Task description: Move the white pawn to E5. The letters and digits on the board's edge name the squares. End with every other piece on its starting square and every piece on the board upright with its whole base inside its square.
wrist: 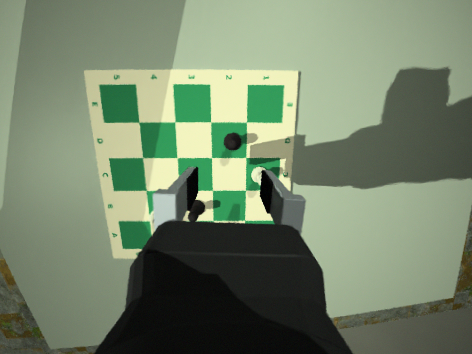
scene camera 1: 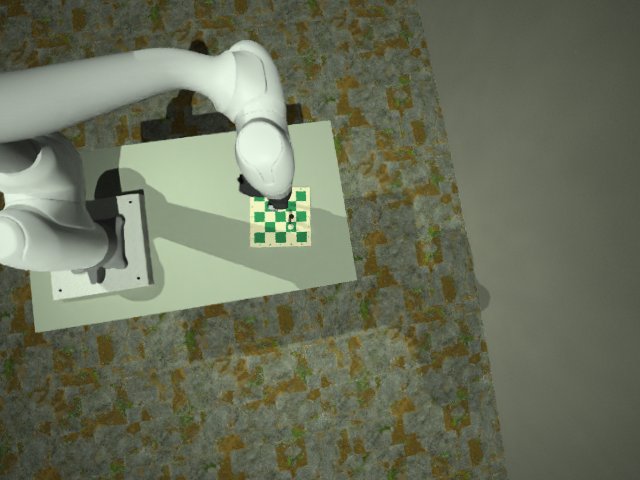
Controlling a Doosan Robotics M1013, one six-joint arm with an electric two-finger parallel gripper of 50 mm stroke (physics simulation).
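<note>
The white pawn stands on C1 in the wrist view, partly hidden behind the right finger; the arm hides it in scene camera 1. My gripper is open and empty, above the board and pointing down, with its fingertips framing the C2 area in the wrist view. The right finger overlaps the pawn in that view. The chessboard lies flat. Its square E5 is green and holds no piece.
One black piece stands on D2. Another black piece stands on B3. A white piece stands on B4, mostly hidden by the left finger in the wrist view. The board lies on a pale table, crossed by the arm's shadow.
</note>
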